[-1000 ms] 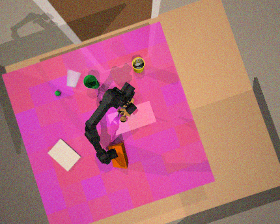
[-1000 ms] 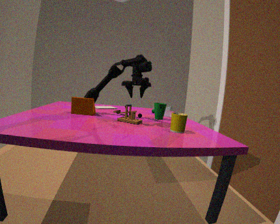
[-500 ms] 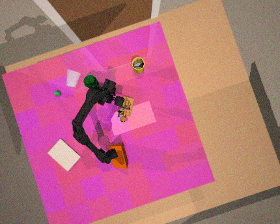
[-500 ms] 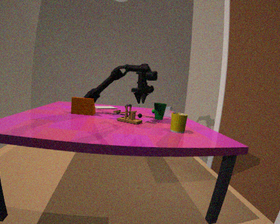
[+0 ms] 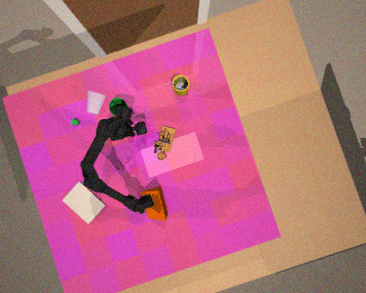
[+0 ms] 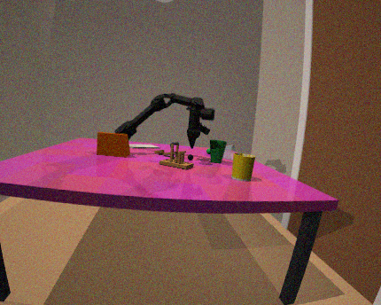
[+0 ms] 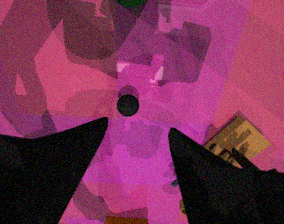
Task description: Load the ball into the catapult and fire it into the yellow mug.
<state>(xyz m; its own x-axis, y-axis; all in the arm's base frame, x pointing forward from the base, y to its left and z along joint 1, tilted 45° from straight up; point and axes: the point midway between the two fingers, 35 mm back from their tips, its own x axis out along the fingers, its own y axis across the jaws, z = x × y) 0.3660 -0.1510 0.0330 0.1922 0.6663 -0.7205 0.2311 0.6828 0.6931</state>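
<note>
My gripper tip is 50 mm above the dark ball and 20 mm to the right of it. Round my gripper tip: green ball (280 mm to the left, 210 mm ahead, 50 mm below); then green mug (150 mm ahead, 40 mm below); then wooden catapult (130 mm behind, 110 mm to the right, 20 mm below).
</note>
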